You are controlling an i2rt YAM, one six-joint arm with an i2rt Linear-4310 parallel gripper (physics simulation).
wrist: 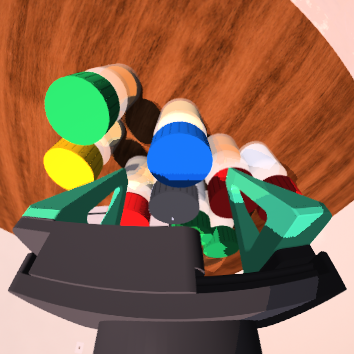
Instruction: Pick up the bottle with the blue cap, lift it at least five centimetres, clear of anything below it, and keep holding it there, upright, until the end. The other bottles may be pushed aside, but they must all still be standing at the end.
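The bottle with the blue cap stands near the middle of the wrist view, its pale body showing behind the cap. My gripper is open, with one green finger at the lower left and the other at the lower right. The blue cap appears between and just beyond the fingertips, and no finger is seen touching it. A bottle with a grey-looking, shaded cap stands right in front of the blue one, between the fingers in the view. How far the fingertips are above the caps is hard to tell.
A green-capped bottle and a yellow-capped bottle stand at the left. A red-capped bottle is by the left finger. Two dark red caps are by the right finger. Green caps show low between the fingers. All are on the wooden table.
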